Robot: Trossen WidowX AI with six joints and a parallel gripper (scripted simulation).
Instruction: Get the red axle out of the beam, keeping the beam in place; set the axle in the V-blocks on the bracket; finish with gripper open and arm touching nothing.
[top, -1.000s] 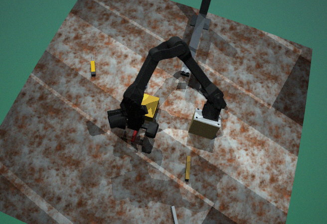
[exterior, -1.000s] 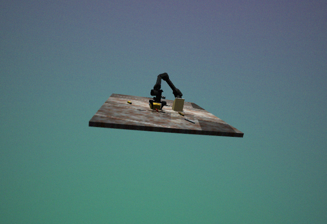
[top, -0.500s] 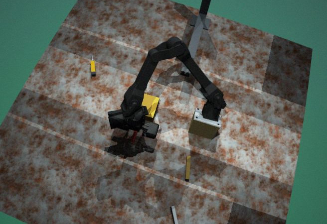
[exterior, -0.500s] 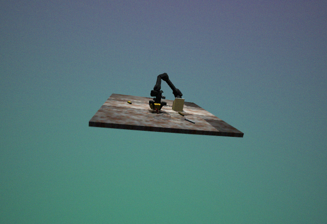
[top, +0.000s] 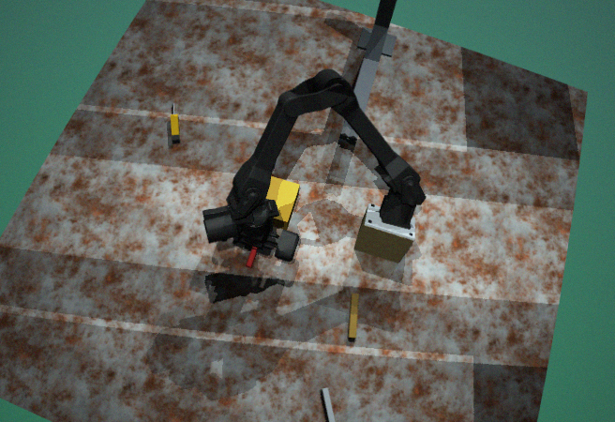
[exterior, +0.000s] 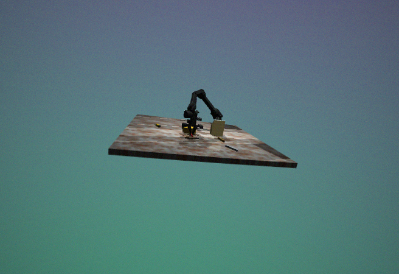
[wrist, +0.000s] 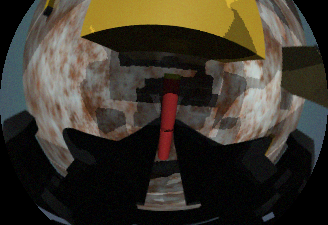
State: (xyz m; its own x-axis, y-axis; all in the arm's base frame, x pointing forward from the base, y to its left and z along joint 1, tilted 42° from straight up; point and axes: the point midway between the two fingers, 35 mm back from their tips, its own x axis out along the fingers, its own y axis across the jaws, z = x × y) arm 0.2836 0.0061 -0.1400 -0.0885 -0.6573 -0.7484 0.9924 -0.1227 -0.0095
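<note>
Right now the yellow beam is 1 cm behind my gripper tip, 12 cm to the right of it and 2 cm above it. Also, from my gripper tip: grey bar 24 cm behind, 33 cm to the left.
</note>
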